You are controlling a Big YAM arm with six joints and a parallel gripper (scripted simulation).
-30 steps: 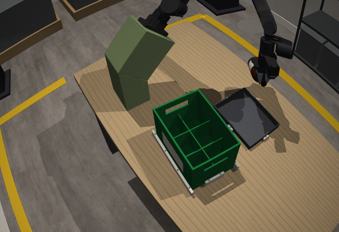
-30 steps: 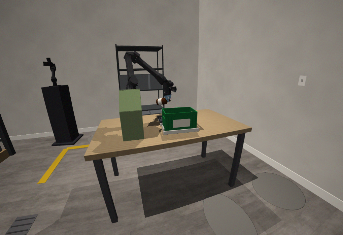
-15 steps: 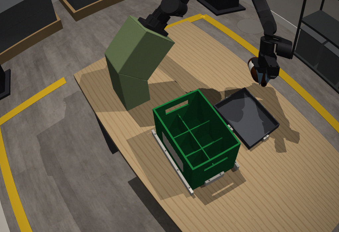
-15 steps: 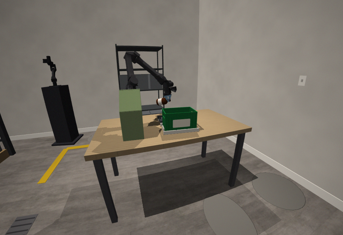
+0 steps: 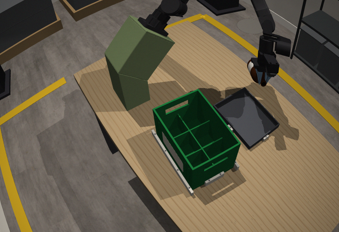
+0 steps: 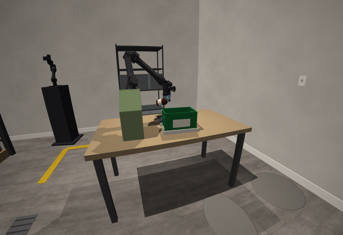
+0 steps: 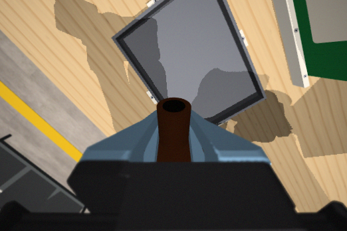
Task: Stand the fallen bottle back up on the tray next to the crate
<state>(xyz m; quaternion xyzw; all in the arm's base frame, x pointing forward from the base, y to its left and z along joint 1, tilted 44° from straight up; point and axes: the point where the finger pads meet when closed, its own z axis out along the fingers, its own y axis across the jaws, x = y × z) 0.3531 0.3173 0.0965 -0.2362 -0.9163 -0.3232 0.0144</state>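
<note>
Right now the brown bottle is 5 cm behind my hand, 3 cm to the left of it and 1 cm below it. Also, from my hand: dark grey tray 18 cm below, 5 cm to the right, 1 cm ahead; then green crate 33 cm to the right, 11 cm below, 4 cm ahead.
</note>
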